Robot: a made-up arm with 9 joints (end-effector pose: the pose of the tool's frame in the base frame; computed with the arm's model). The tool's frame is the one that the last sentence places. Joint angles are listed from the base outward.
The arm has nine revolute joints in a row. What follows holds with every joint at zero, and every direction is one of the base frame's. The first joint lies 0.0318 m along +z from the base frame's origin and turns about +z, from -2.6 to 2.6 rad. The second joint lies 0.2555 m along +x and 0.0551 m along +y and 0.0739 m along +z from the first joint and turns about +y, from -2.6 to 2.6 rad. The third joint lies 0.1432 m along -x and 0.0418 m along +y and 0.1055 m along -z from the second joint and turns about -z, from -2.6 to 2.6 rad. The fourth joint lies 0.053 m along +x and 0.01 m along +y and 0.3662 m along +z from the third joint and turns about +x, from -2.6 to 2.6 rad. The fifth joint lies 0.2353 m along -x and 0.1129 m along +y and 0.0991 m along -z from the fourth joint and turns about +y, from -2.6 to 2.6 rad. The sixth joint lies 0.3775 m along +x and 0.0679 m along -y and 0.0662 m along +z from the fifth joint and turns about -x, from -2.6 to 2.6 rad. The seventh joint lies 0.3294 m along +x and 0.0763 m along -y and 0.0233 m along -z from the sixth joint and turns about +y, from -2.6 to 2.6 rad. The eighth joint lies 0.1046 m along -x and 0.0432 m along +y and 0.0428 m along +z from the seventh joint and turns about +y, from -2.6 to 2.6 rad. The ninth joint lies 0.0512 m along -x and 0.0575 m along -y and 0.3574 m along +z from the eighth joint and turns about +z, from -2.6 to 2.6 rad. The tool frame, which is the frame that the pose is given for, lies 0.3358 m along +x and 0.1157 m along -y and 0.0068 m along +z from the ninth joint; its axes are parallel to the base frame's.
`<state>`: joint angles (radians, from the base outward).
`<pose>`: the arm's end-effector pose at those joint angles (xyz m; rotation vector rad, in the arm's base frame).
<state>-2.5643 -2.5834 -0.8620 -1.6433 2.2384 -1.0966 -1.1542 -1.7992 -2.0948</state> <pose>-1.1441 0.5184 -0.0844 -1.1535 -0.9270 2.7027</pose>
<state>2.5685 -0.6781 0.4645 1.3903 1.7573 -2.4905 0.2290 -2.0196 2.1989</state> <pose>-0.4925 -0.2110 0.3217 0.9766 1.5082 2.0813</pose>
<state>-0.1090 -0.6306 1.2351 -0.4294 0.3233 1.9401 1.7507 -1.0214 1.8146</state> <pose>0.5284 -0.5999 -0.2691 0.6232 1.6936 -0.2111</pose>
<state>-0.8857 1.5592 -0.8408 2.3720 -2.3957 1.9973 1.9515 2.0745 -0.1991</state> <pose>0.1192 -0.8047 0.6378 -0.7380 0.8671 -0.2501</pose>
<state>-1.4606 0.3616 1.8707 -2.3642 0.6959 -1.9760 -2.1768 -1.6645 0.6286</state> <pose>-0.3400 0.5539 0.5173 -1.6427 1.0904 1.7289</pose>
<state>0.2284 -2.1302 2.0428 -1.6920 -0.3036 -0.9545 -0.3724 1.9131 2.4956</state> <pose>0.1850 -0.6750 0.0413 1.1454 -1.8031 1.8373</pose>
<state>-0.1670 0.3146 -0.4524 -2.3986 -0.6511 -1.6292 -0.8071 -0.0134 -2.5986</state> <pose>0.1933 -0.1520 0.3767 0.2533 -0.2362 -1.4302</pose>
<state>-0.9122 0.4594 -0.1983 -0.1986 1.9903 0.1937 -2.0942 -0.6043 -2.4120</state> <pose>-0.9383 0.3618 0.2239 0.3530 -0.1518 -2.9188</pose>
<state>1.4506 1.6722 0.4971 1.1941 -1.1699 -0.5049 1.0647 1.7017 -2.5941</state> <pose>0.9743 0.7329 0.2852 -2.7031 0.4887 -0.4003</pose>
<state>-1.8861 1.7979 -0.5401 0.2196 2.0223 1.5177 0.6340 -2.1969 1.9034</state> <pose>-0.1504 -0.3875 0.7201 0.5467 -2.5159 1.0565</pose>
